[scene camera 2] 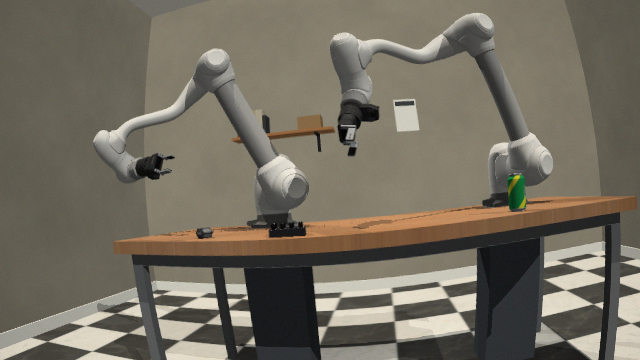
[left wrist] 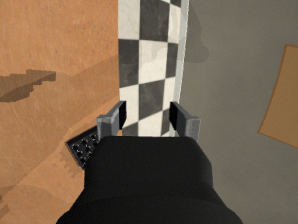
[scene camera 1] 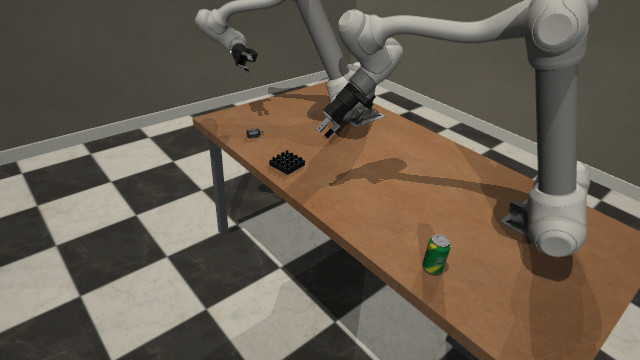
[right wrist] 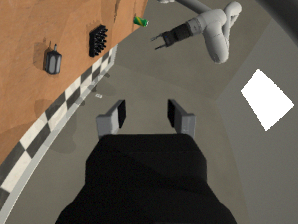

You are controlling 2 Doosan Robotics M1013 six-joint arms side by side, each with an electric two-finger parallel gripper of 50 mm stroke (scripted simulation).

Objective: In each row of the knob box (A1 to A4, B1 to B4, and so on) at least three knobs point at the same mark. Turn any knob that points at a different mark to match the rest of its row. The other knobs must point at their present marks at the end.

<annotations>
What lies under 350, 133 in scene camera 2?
My left gripper.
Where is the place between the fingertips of my right gripper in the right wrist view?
146, 108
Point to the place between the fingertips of my left gripper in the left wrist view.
At 147, 110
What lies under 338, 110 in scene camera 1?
My left gripper.
</annotations>
